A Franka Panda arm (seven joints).
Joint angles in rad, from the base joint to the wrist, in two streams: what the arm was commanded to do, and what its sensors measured. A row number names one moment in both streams.
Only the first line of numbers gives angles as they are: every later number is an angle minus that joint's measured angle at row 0.
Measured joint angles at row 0: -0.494, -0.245, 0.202, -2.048, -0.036, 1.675, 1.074
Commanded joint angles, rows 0 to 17: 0.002, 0.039, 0.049, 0.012, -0.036, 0.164, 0.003; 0.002, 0.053, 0.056, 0.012, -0.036, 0.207, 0.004; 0.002, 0.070, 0.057, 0.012, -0.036, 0.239, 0.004; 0.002, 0.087, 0.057, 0.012, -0.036, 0.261, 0.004; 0.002, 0.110, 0.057, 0.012, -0.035, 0.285, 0.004; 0.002, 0.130, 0.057, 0.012, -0.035, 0.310, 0.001; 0.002, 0.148, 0.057, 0.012, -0.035, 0.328, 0.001; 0.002, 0.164, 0.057, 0.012, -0.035, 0.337, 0.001; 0.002, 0.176, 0.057, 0.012, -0.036, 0.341, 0.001; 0.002, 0.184, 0.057, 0.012, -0.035, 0.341, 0.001; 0.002, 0.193, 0.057, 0.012, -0.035, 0.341, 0.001; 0.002, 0.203, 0.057, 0.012, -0.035, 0.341, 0.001; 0.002, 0.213, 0.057, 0.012, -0.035, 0.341, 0.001; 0.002, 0.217, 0.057, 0.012, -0.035, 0.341, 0.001; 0.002, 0.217, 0.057, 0.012, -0.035, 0.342, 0.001; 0.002, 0.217, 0.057, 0.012, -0.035, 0.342, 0.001; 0.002, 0.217, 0.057, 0.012, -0.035, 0.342, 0.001; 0.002, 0.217, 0.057, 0.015, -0.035, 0.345, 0.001
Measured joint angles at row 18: 0.004, 0.214, 0.053, 0.000, -0.019, 0.334, 0.000
